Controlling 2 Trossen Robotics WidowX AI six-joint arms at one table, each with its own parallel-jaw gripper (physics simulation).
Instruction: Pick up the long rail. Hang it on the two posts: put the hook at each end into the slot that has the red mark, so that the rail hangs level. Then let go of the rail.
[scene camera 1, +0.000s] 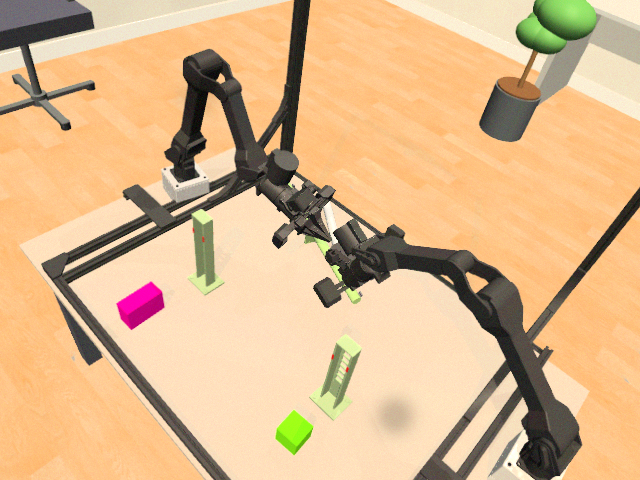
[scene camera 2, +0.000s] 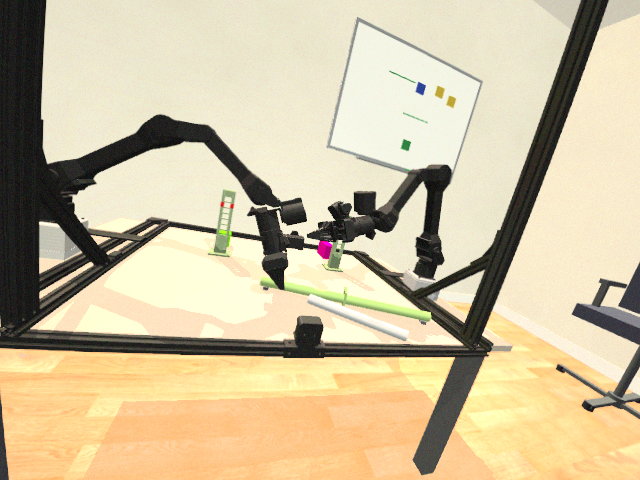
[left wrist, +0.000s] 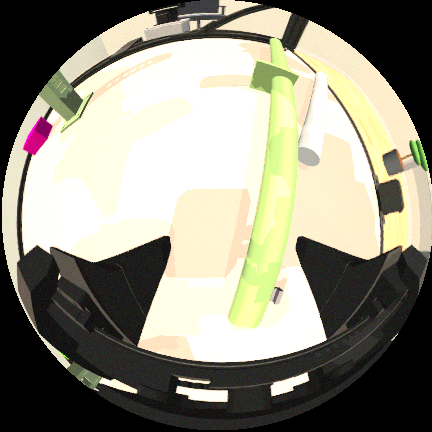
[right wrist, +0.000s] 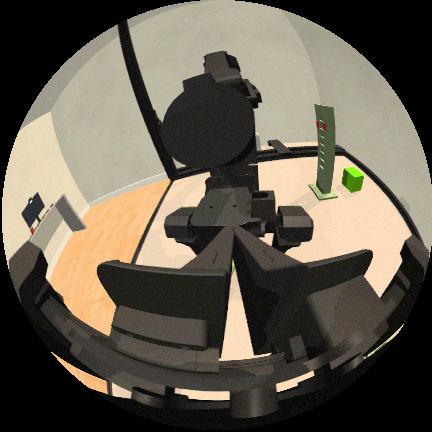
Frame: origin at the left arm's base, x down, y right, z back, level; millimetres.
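Where they show: left gripper, fingertip midpoint: (scene camera 1: 338, 287) (scene camera 2: 282, 284) (left wrist: 235, 243); right gripper, fingertip midpoint: (scene camera 1: 330, 241) (scene camera 2: 307, 236) (right wrist: 231, 231); left arm's base, link origin: (scene camera 1: 537, 463) (scene camera 2: 52, 219); right arm's base, link origin: (scene camera 1: 184, 173) (scene camera 2: 423, 275).
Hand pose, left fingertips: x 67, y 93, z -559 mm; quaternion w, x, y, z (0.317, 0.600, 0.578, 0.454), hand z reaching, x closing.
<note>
Things, the pixels of their top centre, and the offset from my left fingertips.
- long light-green rail, top centre: (left wrist: 284, 68) (scene camera 1: 316, 229) (scene camera 2: 346, 290) dz -155, dx -34, dy +82 mm
- slotted post, top centre: (scene camera 1: 349, 345) (right wrist: 323, 104) (scene camera 2: 229, 190) dz +178, dx -206, dy -237 mm
- white rod, top centre: (left wrist: 322, 93) (scene camera 2: 356, 311) (scene camera 1: 332, 222) dz -155, dx -13, dy +154 mm
- magenta block, top centre: (scene camera 1: 139, 297) (scene camera 2: 327, 243) dz -263, dx -48, dy -388 mm
- bright green block, top centre: (scene camera 1: 295, 427) (right wrist: 353, 171) dz +176, dx -38, dy -351 mm
The long light-green rail (scene camera 1: 355, 297) (scene camera 2: 382, 305) (left wrist: 280, 185) lies on the table, with a square plate around its middle and a small grey hook near each end. My left gripper (scene camera 2: 279, 285) (left wrist: 235, 243) points down at the rail's end at the left of scene camera 2. It is open and empty, its fingers on either side of the rail in the left wrist view. My right gripper (scene camera 1: 329, 239) (scene camera 2: 309, 235) (right wrist: 231, 231) is shut and empty, above the table. One slotted post (scene camera 1: 341, 372) (scene camera 2: 225, 222) (right wrist: 325, 150) and another post (scene camera 1: 203, 248) (scene camera 2: 334, 256) (left wrist: 62, 97) stand upright, with red marks.
A white rod (scene camera 1: 329, 217) (scene camera 2: 356, 316) (left wrist: 313, 120) lies beside the rail. A magenta block (scene camera 1: 140, 304) (scene camera 2: 324, 250) (left wrist: 37, 136) and a bright green block (scene camera 1: 294, 432) (right wrist: 353, 179) stand near the posts. The two wrists are close together. A dark frame edges the table.
</note>
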